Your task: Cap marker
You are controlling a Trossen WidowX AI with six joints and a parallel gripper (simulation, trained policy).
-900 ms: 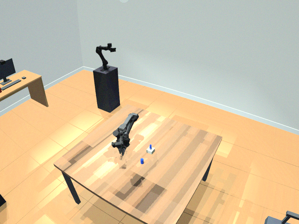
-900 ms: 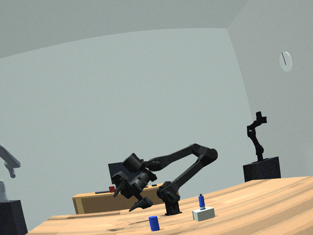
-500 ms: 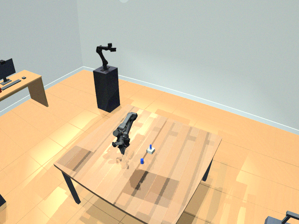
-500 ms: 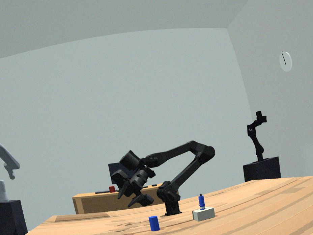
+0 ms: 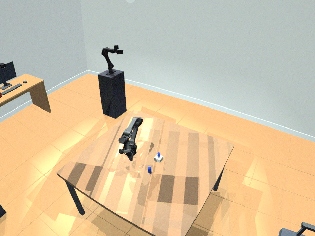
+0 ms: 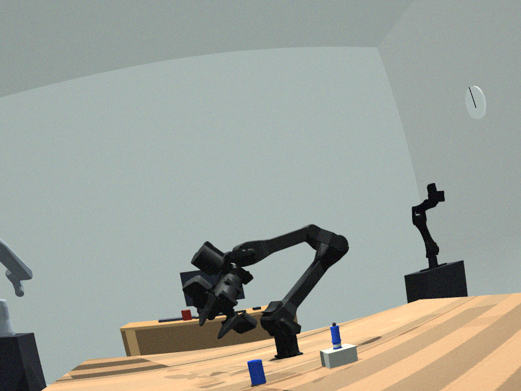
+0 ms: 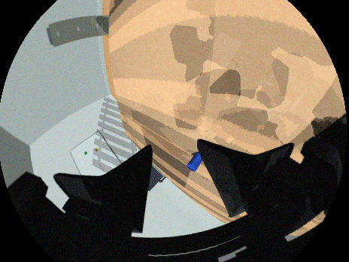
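Now: gripper tip 140 mm short of the blue cap, 90 mm above it and 70 mm to the right of it. Also, from my gripper tip: blue marker (240 mm to the left, 130 mm ahead, 40 mm below); holder block (240 mm to the left, 130 mm ahead, 100 mm below).
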